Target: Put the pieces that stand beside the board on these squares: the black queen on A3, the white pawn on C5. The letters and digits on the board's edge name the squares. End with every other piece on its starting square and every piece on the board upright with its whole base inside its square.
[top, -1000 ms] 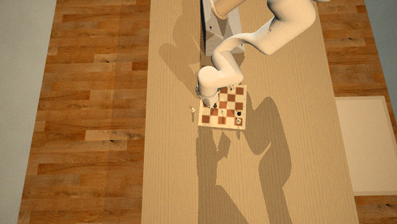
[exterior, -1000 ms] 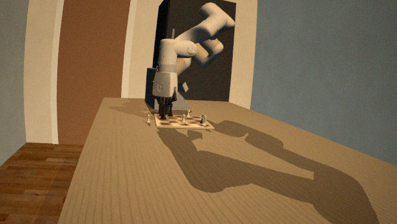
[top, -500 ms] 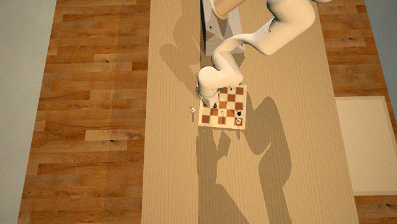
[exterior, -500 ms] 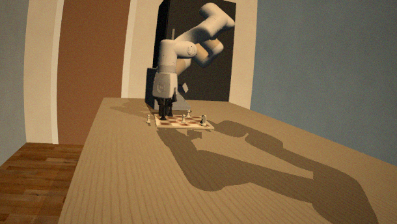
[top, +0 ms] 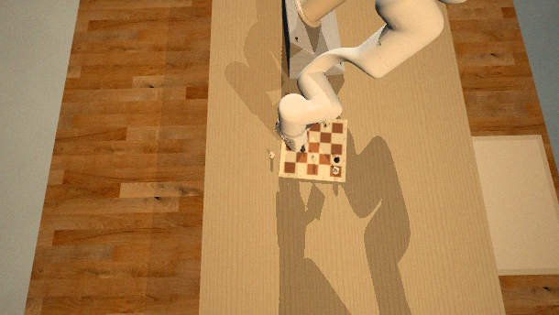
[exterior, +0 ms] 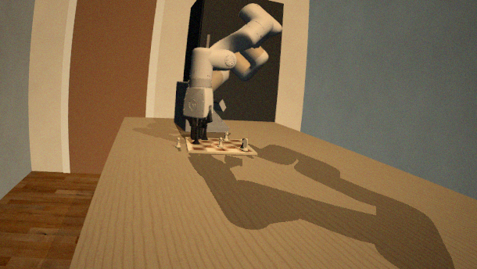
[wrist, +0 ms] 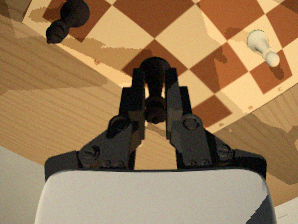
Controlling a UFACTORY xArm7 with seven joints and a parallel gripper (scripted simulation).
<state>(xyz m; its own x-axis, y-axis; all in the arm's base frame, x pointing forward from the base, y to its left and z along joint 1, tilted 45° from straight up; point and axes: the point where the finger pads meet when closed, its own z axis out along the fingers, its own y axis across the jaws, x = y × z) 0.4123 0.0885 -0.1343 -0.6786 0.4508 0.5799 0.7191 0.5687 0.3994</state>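
My hand is 80 mm to the right of the chessboard and 40 mm above it. Round my hand: black pawn (40 mm ahead, 150 mm to the left, 30 mm below).
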